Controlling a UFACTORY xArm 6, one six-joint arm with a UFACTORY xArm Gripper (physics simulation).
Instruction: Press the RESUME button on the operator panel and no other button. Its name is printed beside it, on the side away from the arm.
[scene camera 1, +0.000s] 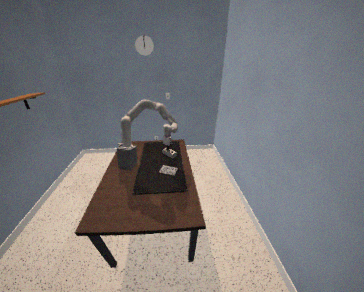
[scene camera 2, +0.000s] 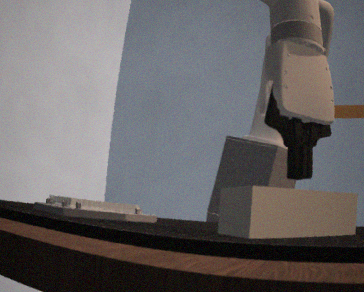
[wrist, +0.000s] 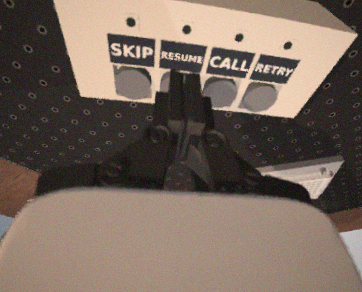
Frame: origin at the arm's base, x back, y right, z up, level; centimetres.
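Seen in the pictures: gripper, between the fingertips: (scene camera 1: 168, 149) (scene camera 2: 299, 178) (wrist: 181, 92); arm's base, origin of its link: (scene camera 1: 126, 147) (scene camera 2: 266, 145).
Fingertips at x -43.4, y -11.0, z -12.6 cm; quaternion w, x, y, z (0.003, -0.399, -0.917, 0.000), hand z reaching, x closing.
Offsets run from my fingertips to a thing's top centre. "spot": to the spot under its first point. Level surfaces: height alone.
The operator panel @(dx -1.6, dy +0.5, dz -1.4 cm) (scene camera 1: 170, 153) (scene camera 2: 300, 212) (wrist: 90, 75) is a pale box on the dark mat. In the wrist view four grey round buttons stand in a row, each beside its label. The RESUME button @(dx +0.8, dy +0.6, dz -1.4 cm) (wrist: 165, 81) is second from the left, mostly hidden behind the fingers, with its label @(spot: dx -0.8, dy -1.0, dz -1.7 cm) (wrist: 181, 57) above it. The SKIP button @(dx +2.8, dy -1.6, dz -1.4 cm) (wrist: 132, 82) is left of it; the CALL button @(dx -1.3, dy +2.8, dz -1.4 cm) (wrist: 220, 92) and the RETRY button @(dx -3.3, dy +5.0, dz -1.4 cm) (wrist: 260, 97) are right. My gripper (scene camera 2: 300, 177) (wrist: 181, 92) is shut and empty. In scene camera 2 its tips hang a little above the panel's top, apart from it.
A flat pale tray-like object @(dx +1.4, dy +30.7, dz -4.4 cm) (scene camera 1: 168, 170) (scene camera 2: 95, 208) (wrist: 305, 177) lies on the perforated dark mat @(dz -7.0 cm) (scene camera 1: 150, 185) beside the panel. The mat lies on the brown table @(dz -8.3 cm) (scene camera 1: 110, 210). The arm's grey base block (scene camera 1: 127, 157) stands at the table's left edge in scene camera 1.
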